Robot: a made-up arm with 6 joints.
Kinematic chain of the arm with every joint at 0, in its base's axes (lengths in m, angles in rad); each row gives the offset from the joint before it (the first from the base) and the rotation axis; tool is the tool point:
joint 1: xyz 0 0 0.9 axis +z
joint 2: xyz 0.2 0 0 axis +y
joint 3: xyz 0 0 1.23 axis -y
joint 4: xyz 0 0 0.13 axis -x
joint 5: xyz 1.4 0 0 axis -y
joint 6: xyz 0.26 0 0 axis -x
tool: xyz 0 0 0
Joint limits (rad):
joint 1: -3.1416..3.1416
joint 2: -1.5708..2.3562
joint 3: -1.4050..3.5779
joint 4: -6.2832..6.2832
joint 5: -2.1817..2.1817
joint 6: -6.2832..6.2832
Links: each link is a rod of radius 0.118 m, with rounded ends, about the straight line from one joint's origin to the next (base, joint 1, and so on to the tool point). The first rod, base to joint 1, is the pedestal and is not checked.
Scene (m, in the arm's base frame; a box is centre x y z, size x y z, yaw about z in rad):
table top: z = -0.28
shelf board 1: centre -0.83 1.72 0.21 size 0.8 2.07 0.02 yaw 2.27
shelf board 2: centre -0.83 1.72 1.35 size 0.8 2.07 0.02 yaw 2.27
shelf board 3: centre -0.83 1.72 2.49 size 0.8 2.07 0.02 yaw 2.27
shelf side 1: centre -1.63 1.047 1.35 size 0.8 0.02 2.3 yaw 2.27
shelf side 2: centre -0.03 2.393 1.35 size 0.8 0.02 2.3 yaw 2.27
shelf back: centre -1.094 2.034 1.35 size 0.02 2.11 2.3 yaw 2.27
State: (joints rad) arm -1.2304 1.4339 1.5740 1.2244 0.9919 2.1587
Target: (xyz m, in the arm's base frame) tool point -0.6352 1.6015 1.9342
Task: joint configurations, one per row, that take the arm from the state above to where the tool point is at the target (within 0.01 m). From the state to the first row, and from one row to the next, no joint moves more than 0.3 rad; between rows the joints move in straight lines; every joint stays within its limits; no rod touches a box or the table.
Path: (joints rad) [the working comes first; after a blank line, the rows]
Joints at the target: -1.0816 -0.2981 2.7819 1.0625 1.0056 2.1587
Straight joint move there: touches shelf board 3.

1: -1.2255 1.2256 1.8568 1.1900 1.0265 2.1587
2: -1.2205 1.0173 2.1396 1.1556 1.0610 2.1587
3: -1.2156 0.8090 2.4225 1.1212 1.0956 2.1587
4: -1.2106 0.6007 2.7053 1.0868 1.1301 2.1587
5: -1.2057 0.3924 2.9881 1.0524 1.1647 2.1587
6: -1.2008 0.1841 3.2709 1.0180 1.1992 2.1587
7: -1.1412 -0.0570 3.0264 1.0403 1.1024 2.1587
8: -1.0816 -0.2981 2.7819 1.0625 1.0056 2.1587

